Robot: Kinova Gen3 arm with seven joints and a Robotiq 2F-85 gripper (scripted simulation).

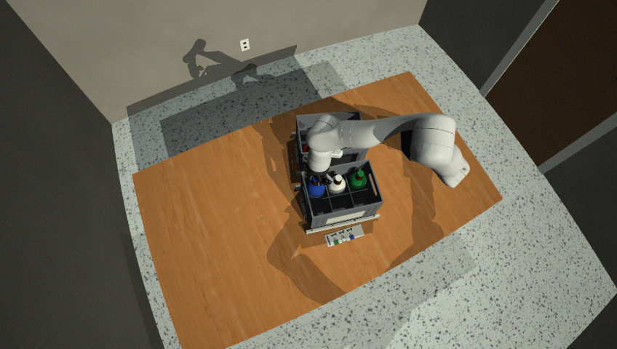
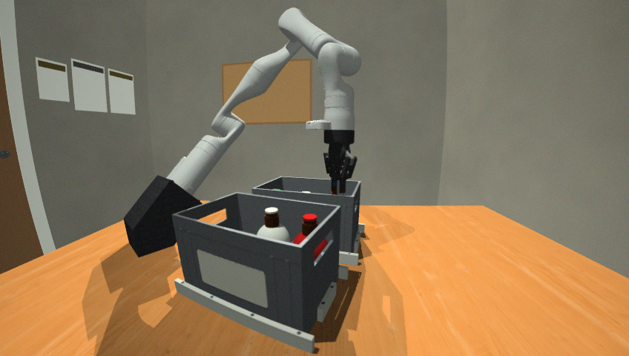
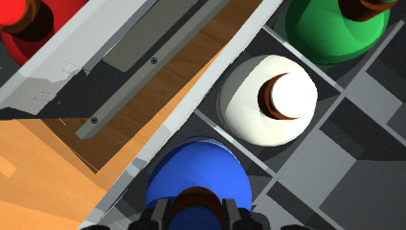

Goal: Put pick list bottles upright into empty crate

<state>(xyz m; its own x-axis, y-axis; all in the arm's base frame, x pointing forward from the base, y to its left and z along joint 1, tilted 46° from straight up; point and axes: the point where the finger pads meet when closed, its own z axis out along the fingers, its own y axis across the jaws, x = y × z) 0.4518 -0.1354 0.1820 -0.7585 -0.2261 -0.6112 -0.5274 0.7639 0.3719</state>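
Right now the blue bottle is 7 cm below my hand. Also, from my hand: red bottle: 16 cm to the right, 10 cm below, 3 cm behind; green bottle: 18 cm behind, 10 cm below, 2 cm to the left; pick list: 19 cm to the left, 19 cm below, 7 cm behind.
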